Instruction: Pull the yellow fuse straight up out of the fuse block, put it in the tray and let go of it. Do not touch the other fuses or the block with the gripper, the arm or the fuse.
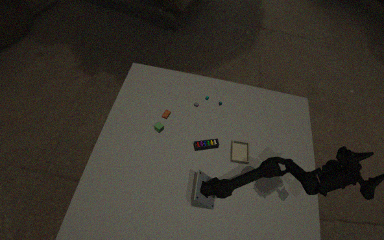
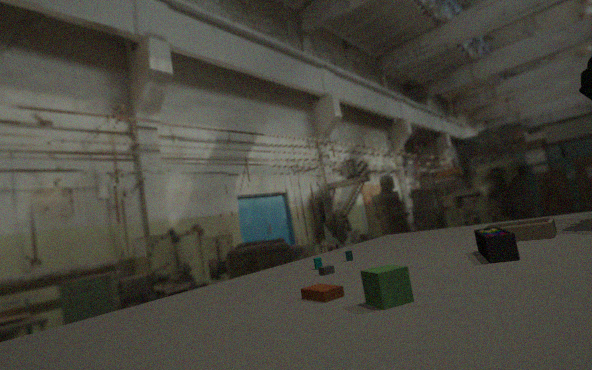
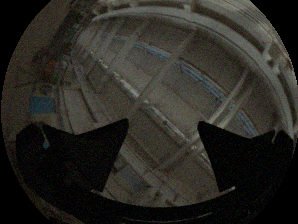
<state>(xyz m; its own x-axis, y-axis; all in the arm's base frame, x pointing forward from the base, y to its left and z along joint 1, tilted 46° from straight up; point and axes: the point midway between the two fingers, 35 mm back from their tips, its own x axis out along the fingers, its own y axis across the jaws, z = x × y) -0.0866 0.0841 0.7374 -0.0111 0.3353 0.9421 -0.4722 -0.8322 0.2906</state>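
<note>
Right now the yellow fuse is 66 cm below my gripper tip, 50 cm to the left of it and 32 cm ahead of it. Also, from my gripper tip: green cube: 83 cm to the left, 66 cm below, 34 cm ahead; then tray: 68 cm below, 33 cm to the left, 32 cm ahead; then orange block: 82 cm to the left, 68 cm below, 45 cm ahead.
</note>
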